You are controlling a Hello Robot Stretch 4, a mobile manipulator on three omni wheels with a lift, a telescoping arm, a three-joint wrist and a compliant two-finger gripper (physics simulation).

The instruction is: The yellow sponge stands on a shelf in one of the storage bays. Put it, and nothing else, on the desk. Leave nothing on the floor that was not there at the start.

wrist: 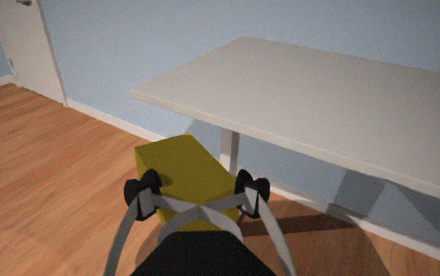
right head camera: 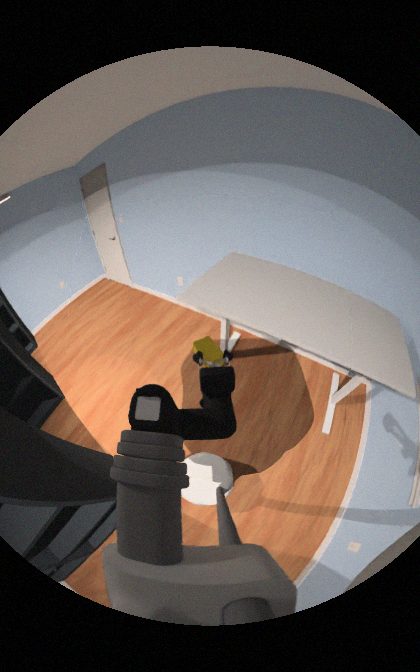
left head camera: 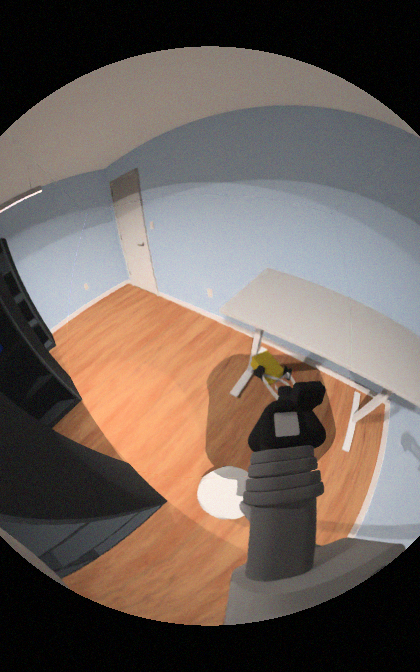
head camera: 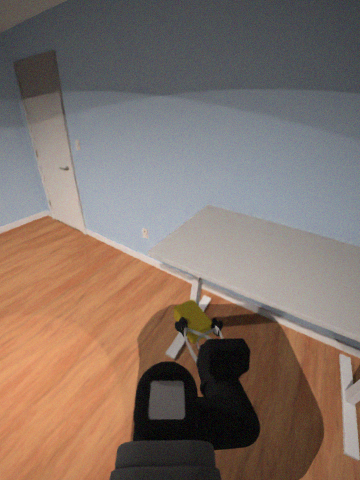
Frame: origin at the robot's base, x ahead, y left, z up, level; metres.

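Seen in the pictures: gripper, fingertip midpoint: (wrist: 197, 185) (head camera: 197, 321).
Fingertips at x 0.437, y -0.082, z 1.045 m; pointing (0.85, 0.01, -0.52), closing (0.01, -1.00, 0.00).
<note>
A point is followed by its place in that frame.
The yellow sponge (head camera: 194, 316) {x 0.440, y -0.072, z 1.064 m} (left head camera: 267, 364) (right head camera: 207, 349) (wrist: 185, 172) {x 0.434, y -0.072, z 1.064 m} is a block held between the two black fingertips, tilted, off the floor. My gripper (head camera: 199, 326) {x 0.437, y -0.082, z 1.045 m} (left head camera: 273, 373) (right head camera: 213, 358) (wrist: 197, 185) {x 0.437, y -0.082, z 1.045 m} is shut on it. The sponge's far end sticks out past the fingertips. The desk (head camera: 270, 265) {x 0.838, y -0.494, z 0.922 m} (left head camera: 330, 322) (right head camera: 305, 305) (wrist: 300, 100) {x 0.877, y -0.348, z 0.922 m} has a light grey top. In the wrist view its near edge runs behind the sponge, to the right. In the head view the sponge shows below the desk's front edge, near its left end.
White desk legs (head camera: 348, 400) {x 0.501, y -1.232, z 0.023 m} (left head camera: 351, 422) (right head camera: 330, 402) with feet stand on the wood floor. A dark shelf unit (left head camera: 30, 465) shows at the left. A white round disc (left head camera: 222, 492) (right head camera: 205, 480) lies below my arm. A door (head camera: 52, 145) {x 2.818, y 1.511, z 1.148 m} stands in the blue wall behind.
</note>
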